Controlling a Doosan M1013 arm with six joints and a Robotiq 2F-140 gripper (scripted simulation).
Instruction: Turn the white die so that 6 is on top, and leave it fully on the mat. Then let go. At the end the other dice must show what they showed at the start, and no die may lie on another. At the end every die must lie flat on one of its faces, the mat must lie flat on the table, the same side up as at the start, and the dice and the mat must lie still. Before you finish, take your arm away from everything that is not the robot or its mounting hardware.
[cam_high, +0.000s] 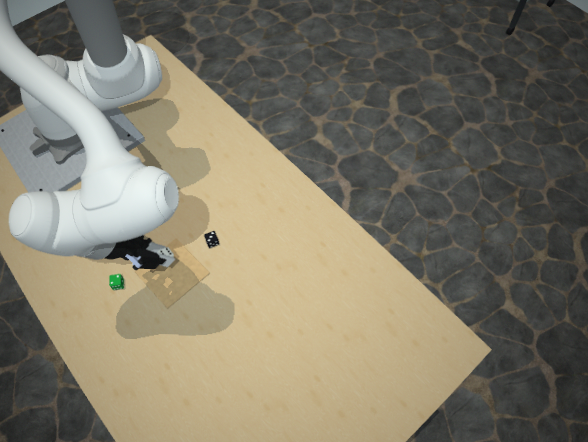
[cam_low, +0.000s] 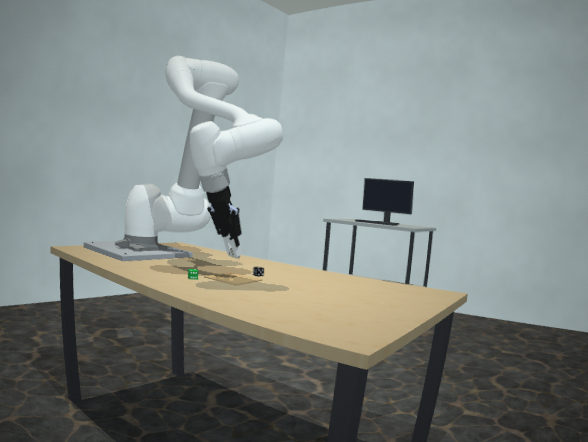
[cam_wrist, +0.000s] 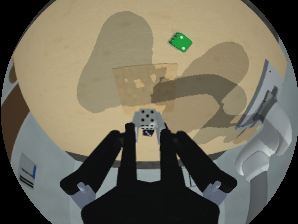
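The white die is 1 cm to the left of my hand and 2 cm below it. Round my hand: green die: 7 cm behind, 11 cm to the right, 10 cm below; tan mat: 1 cm to the left, 11 cm below; black die: 14 cm to the left, 10 cm below.
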